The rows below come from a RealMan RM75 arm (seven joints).
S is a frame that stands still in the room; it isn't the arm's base.
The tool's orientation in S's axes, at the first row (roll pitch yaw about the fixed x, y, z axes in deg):
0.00, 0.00, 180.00
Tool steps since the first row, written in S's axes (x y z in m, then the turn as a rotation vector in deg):
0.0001, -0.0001, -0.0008, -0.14, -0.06, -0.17
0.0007, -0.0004, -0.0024, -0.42, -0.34, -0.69
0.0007, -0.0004, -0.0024, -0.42, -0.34, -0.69
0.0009, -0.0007, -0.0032, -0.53, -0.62, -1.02
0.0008, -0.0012, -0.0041, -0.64, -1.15, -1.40
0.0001, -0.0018, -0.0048, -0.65, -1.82, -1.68
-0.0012, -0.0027, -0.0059, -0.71, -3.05, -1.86
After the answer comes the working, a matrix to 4 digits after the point.
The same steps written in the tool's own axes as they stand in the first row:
-0.0001, 0.0001, -0.0008, 0.14, 0.06, -0.17
-0.0007, 0.0004, -0.0024, 0.42, 0.34, -0.69
-0.0007, 0.0004, -0.0024, 0.42, 0.34, -0.69
-0.0009, 0.0007, -0.0032, 0.53, 0.62, -1.02
-0.0008, 0.0012, -0.0041, 0.64, 1.15, -1.40
-0.0001, 0.0018, -0.0048, 0.65, 1.82, -1.68
0.0012, 0.0027, -0.0059, 0.71, 3.05, -1.86

The tool's axes in the first row as the columns of a matrix, in S's axes (rounded; the answer above uses it unrounded):
-1.0000, 0.0000, 0.0000
0.0000, -1.0000, 0.0000
0.0000, 0.0000, 1.0000

